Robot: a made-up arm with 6 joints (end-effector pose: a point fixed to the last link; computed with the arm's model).
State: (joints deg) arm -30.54 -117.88 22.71 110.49 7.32 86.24
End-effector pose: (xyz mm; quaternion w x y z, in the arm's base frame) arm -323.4 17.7 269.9 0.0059 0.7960 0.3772 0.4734
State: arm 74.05 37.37 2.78 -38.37 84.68 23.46
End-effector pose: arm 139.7 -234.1 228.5 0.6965 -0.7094 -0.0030 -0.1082
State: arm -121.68 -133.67 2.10 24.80 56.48 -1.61
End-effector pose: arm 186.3 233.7 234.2 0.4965 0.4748 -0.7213 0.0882
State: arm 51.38 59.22 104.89 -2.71 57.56 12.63
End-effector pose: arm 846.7 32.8 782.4 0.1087 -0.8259 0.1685 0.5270
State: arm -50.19 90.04 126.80 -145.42 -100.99 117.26
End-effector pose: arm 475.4 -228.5 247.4 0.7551 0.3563 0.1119 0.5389
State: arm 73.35 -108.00 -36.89 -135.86 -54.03 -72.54
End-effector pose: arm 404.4 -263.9 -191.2 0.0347 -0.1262 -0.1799 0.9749
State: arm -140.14 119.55 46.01 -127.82 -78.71 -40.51
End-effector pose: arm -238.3 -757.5 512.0 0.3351 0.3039 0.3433 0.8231
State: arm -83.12 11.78 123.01 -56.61 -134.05 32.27
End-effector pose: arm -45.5 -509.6 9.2 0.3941 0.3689 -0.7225 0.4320
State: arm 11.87 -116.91 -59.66 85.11 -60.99 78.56
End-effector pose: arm 765.7 70.5 565.7 0.5256 -0.2029 -0.4904 0.6649
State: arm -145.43 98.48 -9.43 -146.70 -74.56 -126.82
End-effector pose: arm 114.9 -521.8 441.6 0.3288 -0.7583 -0.2409 -0.5088
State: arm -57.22 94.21 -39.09 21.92 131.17 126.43
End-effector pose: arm -52.3 -66.2 247.1 0.5972 0.3834 -0.4348 0.5543
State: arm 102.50 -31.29 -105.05 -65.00 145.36 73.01
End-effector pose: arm -84.9 574.4 295.7 0.2951 0.7135 -0.4813 0.4148
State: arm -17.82 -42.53 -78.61 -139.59 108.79 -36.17
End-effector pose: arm 550.0 153.7 236.2 0.1398 -0.0472 -0.8573 0.4932
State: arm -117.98 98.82 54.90 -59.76 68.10 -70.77
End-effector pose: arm 26.4 54.5 830.8 0.0052 -0.2930 -0.9461 0.1377
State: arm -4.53 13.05 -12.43 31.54 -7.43 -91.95
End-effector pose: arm -228.8 28.5 -388.4 0.7821 0.0238 -0.1837 0.5950
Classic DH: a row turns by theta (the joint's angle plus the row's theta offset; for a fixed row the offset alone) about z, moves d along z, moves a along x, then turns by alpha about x. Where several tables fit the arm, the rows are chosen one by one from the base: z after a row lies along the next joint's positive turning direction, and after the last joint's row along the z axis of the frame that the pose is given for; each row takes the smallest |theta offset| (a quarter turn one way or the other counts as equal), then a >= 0, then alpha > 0; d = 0 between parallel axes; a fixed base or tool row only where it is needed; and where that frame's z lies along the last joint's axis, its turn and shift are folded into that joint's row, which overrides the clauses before.
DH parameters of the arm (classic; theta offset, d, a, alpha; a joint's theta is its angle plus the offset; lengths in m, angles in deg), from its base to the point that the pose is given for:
joint 1: -90 0.2 0.11 90
joint 2: 0 -0.4 0.11 -90
joint 3: 0 -0.07 -0.01 -90
joint 4: 90 -0.3 0.2 -90
joint 5: 90 -0.08 0.33 90
joint 6: -84.29 0 -0.1005 180
tool (fixed): 95.71 -0.26 0 0

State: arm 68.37 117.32 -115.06 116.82 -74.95 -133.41
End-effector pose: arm 304.0 1029.0 376.0 0.2948 0.3007 0.9027 0.0883
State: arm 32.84 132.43 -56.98 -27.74 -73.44 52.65
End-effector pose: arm 313.7 -257.1 649.8 0.0541 0.3707 0.8780 -0.2978
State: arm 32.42 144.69 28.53 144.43 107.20 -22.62
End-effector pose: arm 4.9 130.6 647.8 0.4639 0.0858 0.8754 0.1054
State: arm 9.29 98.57 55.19 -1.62 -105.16 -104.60
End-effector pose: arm 625.1 -606.4 405.8 0.2703 0.2920 0.0371 -0.9167
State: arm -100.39 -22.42 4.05 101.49 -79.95 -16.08
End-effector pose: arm 243.0 -303.2 437.5 0.0886 -0.1230 0.7394 0.6560
